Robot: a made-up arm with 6 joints. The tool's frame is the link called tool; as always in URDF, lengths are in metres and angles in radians. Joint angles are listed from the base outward. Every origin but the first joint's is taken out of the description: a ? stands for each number. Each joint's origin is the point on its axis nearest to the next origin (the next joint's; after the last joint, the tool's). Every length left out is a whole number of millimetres.
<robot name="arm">
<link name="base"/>
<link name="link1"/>
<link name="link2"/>
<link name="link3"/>
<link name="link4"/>
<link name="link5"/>
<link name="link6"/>
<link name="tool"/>
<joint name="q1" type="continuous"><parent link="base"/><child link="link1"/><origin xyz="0.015 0.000 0.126" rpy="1.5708 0.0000 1.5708"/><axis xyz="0 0 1"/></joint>
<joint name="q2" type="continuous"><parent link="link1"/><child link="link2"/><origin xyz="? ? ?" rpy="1.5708 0.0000 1.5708"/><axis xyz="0 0 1"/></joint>
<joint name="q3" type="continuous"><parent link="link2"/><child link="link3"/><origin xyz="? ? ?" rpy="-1.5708 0.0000 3.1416"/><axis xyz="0 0 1"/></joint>
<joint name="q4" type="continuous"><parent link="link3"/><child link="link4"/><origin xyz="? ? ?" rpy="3.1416 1.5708 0.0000"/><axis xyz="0 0 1"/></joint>
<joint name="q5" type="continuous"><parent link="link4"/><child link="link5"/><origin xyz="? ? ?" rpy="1.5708 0.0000 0.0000"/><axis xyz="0 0 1"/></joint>
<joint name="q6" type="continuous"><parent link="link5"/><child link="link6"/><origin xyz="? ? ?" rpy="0.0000 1.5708 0.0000"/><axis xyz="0 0 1"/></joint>
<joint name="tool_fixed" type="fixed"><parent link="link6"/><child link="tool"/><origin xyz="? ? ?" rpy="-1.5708 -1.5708 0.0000"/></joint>
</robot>
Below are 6 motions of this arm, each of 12 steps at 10 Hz.
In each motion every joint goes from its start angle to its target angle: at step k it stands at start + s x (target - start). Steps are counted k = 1, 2, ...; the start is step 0. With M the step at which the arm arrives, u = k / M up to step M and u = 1 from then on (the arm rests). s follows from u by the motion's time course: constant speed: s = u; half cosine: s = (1 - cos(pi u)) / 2; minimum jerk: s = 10 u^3 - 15 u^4 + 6 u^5.
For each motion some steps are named. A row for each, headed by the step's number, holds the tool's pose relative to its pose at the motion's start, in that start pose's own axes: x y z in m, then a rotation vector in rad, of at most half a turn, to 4 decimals.
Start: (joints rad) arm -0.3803 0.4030 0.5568 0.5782 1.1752 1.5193
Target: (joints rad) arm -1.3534 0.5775 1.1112 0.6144 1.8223 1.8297
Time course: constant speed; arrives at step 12
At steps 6, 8, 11, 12:
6: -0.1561 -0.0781 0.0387 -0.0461 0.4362 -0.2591
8: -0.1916 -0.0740 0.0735 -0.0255 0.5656 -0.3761
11: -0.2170 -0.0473 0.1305 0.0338 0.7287 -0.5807
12: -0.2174 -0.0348 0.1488 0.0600 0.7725 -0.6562

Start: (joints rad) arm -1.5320 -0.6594 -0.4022 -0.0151 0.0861 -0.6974
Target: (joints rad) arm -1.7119 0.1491 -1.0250 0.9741 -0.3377 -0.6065
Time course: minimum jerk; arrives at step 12
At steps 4, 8, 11, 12:
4: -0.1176 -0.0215 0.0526 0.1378 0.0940 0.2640
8: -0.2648 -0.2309 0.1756 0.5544 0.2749 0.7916
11: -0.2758 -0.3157 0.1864 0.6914 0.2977 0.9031
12: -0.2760 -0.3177 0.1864 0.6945 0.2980 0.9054

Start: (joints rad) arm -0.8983 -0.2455 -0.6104 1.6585 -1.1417 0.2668
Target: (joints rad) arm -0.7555 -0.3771 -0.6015 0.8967 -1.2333 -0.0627
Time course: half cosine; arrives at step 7
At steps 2, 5, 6, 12:
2: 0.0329 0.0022 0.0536 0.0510 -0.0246 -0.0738
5: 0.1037 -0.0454 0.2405 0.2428 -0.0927 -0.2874
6: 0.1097 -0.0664 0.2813 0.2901 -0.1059 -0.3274
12: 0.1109 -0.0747 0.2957 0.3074 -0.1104 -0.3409

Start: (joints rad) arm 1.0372 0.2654 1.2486 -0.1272 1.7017 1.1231
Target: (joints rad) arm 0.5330 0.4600 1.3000 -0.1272 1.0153 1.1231
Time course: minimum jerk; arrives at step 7
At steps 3, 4, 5, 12:
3: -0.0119 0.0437 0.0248 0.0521 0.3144 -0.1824
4: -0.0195 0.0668 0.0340 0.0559 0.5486 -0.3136
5: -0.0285 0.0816 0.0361 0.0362 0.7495 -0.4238
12: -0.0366 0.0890 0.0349 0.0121 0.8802 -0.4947

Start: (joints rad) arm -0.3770 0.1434 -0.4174 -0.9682 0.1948 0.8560
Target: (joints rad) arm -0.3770 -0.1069 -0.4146 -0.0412 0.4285 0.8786
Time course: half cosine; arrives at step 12
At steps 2, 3, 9, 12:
2: -0.0383 0.0091 0.0131 0.0274 0.0328 0.0614
3: -0.0837 0.0165 0.0307 0.0604 0.0710 0.1346
9: -0.4319 -0.0777 0.2510 0.3762 0.3854 0.7974
12: -0.4805 -0.1300 0.3019 0.4448 0.4478 0.9355

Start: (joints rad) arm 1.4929 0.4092 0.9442 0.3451 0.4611 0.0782
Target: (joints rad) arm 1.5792 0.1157 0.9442 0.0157 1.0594 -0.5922
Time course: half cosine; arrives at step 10
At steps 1, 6, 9, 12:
1: 0.0078 -0.0023 -0.0080 -0.0223 -0.0207 -0.0106
6: 0.2624 -0.1570 -0.1548 -0.6296 -0.4833 -0.3791
9: 0.3938 -0.3062 -0.1624 -0.9519 -0.6612 -0.6337
12: 0.4027 -0.3192 -0.1607 -0.9765 -0.6730 -0.6548

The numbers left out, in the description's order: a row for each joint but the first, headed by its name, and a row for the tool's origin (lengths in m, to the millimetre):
q2: 0.012 0.171 0.000
q3: 0.036 0.207 0.000
q4: 0.019 -0.070 0.000
q5: 0.100 0.318 0.000
q6: -0.068 -0.024 0.000
tool: 0.283 -0.002 0.000

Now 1 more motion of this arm.
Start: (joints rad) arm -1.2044 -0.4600 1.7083 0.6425 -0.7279 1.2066
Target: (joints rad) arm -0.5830 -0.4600 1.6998 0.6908 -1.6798 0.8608
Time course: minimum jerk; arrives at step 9
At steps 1, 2, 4, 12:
1: 0.0011 0.0011 0.0004 0.0006 0.0086 -0.0070
2: 0.0072 0.0068 0.0026 0.0030 0.0581 -0.0452
4: 0.0300 0.0287 0.0036 -0.0133 0.3318 -0.2054
12: 0.0170 0.0524 -0.0236 -0.1704 0.9340 -0.3591

